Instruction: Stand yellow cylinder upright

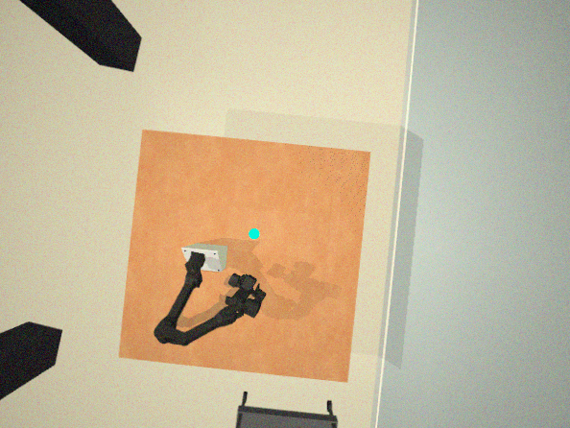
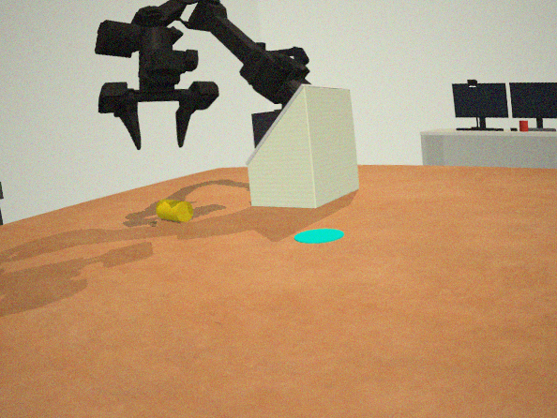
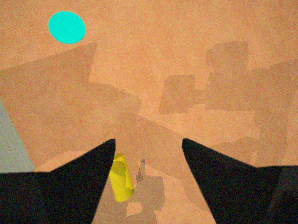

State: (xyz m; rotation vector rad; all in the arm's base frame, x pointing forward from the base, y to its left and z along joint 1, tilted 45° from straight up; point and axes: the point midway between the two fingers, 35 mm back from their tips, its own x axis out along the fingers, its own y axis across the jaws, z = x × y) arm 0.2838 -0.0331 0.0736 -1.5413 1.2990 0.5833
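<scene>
Right now the yellow tall cylinder is 50 mm behind my gripper tip, 60 mm to the right of it and 110 mm below it. From my gripper tip the other things lie so: cyan circle 60 mm behind, 220 mm to the left, 120 mm below.
</scene>
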